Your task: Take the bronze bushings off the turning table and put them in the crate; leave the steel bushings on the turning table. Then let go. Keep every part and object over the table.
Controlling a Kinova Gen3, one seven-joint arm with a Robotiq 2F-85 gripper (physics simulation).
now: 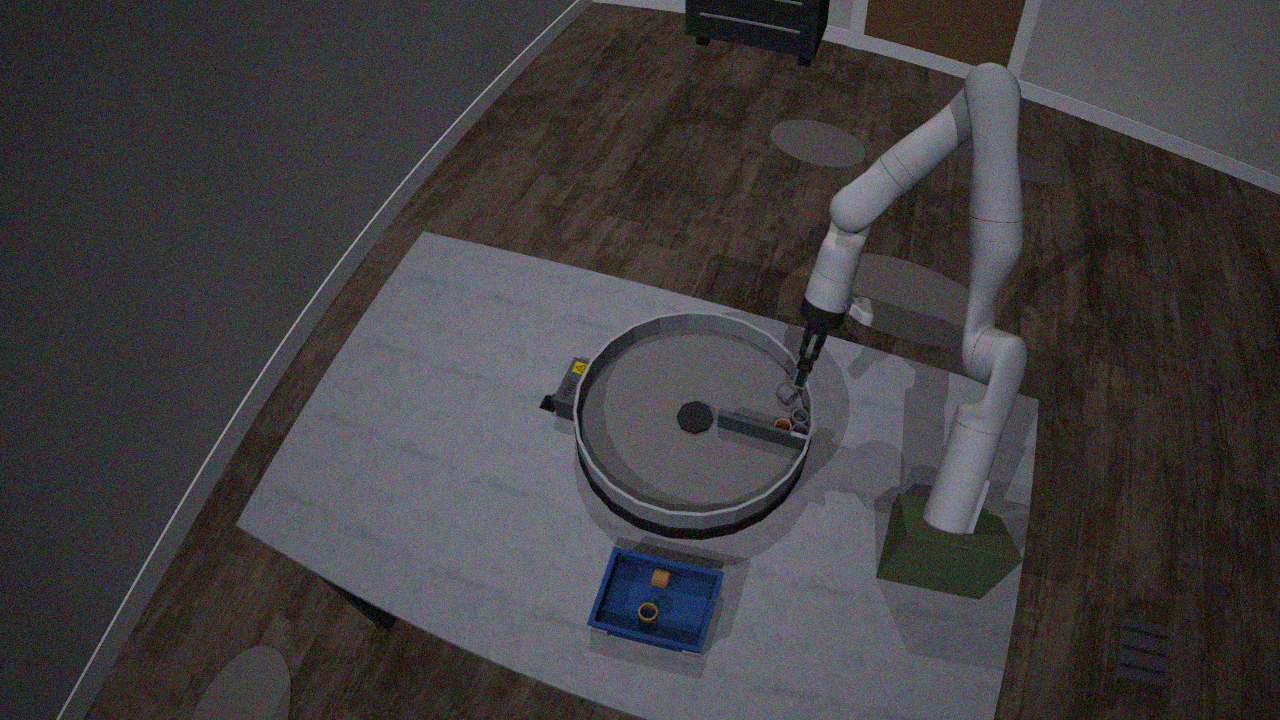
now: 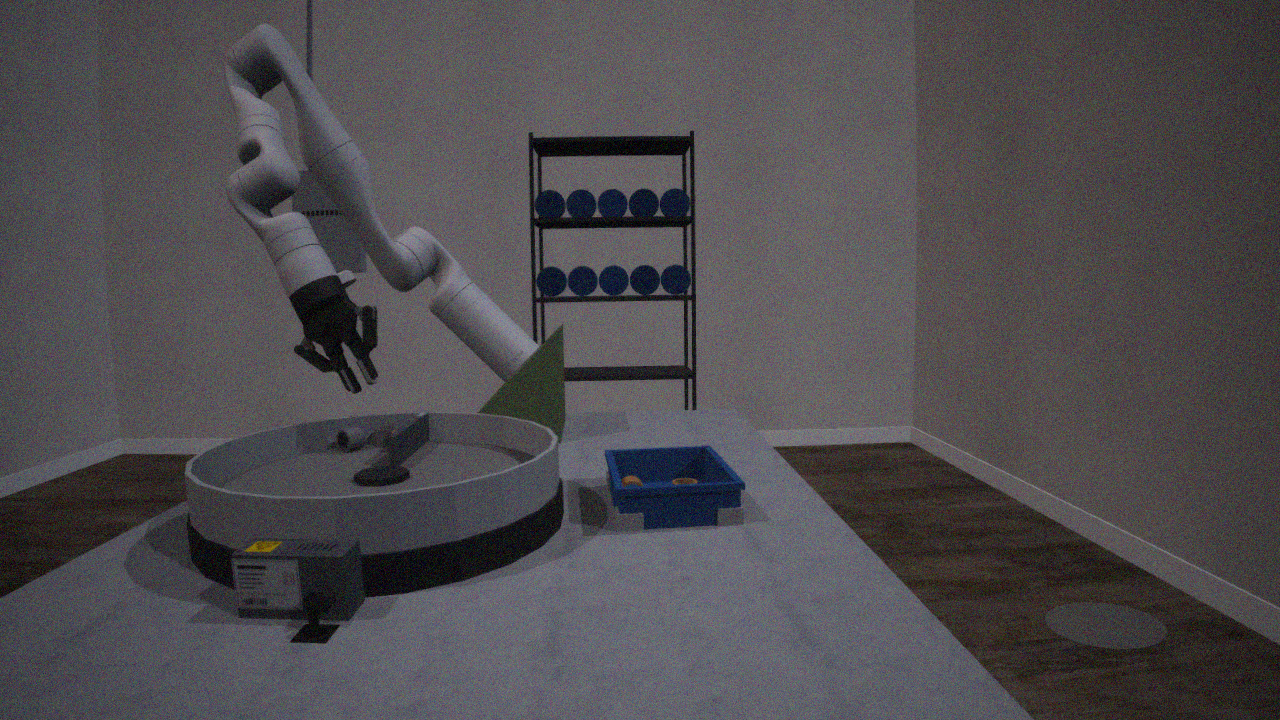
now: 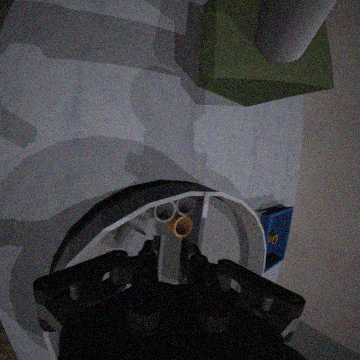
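Seen in the pictures: gripper, between the fingertips: (image 1: pixel 799 383) (image 2: pixel 365 387) (image 3: pixel 170 245); arm's base, origin of its link: (image 1: pixel 946 523) (image 2: pixel 523 364) (image 3: pixel 279 41).
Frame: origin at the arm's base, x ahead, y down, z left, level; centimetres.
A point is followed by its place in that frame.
Observation:
The turning table (image 1: pixel 662 465) @(y 7.8, x 50.5, z -3.8 cm) (image 2: pixel 375 519) @(y 5.9, x 67.9, z -9.7 cm) (image 3: pixel 220 235) @(y 7.8, x 36.5, z -5.1 cm) holds a bronze bushing (image 1: pixel 783 423) @(y 6.5, x 31.8, z -16.6 cm) (image 3: pixel 183 226) @(y 6.7, x 32.6, z -14.3 cm) beside the dark guide bar (image 1: pixel 747 427) @(y 5.0, x 37.9, z -13.3 cm) (image 2: pixel 411 437) @(y 5.3, x 36.0, z -13.2 cm). Two steel bushings stand close to it near the wall, one (image 1: pixel 799 414) @(y 6.9, x 29.3, z -19.5 cm) (image 3: pixel 158 213) with its ring clear. Another steel bushing (image 1: pixel 786 392) @(y 4.7, x 32.5, z -22.0 cm) (image 2: pixel 350 437) @(y 5.5, x 34.0, z -22.1 cm) lies on its side. My gripper (image 1: pixel 799 381) @(y -0.8, x 30.7, z -20.5 cm) (image 2: pixel 362 386) @(y -0.8, x 30.7, z -20.5 cm) (image 3: pixel 170 245) @(y -0.8, x 30.7, z -20.5 cm) is partly open and empty, above the table's rim height near these bushings. The blue crate (image 1: pixel 687 613) @(y 12.6, x 39.2, z 20.2 cm) (image 2: pixel 680 510) @(y 11.0, x 53.5, z 20.4 cm) (image 3: pixel 283 225) @(y 10.0, x 41.8, z 26.9 cm) holds two bronze bushings, one (image 1: pixel 659 578) @(y 9.5, x 45.2, z 16.2 cm) on its side and one (image 1: pixel 648 612) upright.
A grey box with a yellow label (image 1: pixel 570 389) @(y 7.2, x 70.7, z -14.1 cm) (image 2: pixel 299 577) @(y 9.2, x 72.9, z -15.3 cm) stands against the turning table's far side from the arm. The green arm base (image 1: pixel 948 555) @(y -2.7, x -0.4, z 7.0 cm) (image 3: pixel 260 85) @(y 3.9, x 8.0, z -0.8 cm) stands on the table top (image 1: pixel 429 465) @(y 13.1, x 93.2, z 6.3 cm). The turning table's raised wall (image 1: pixel 680 517) @(y 4.7, x 44.5, z 6.3 cm) surrounds its surface.

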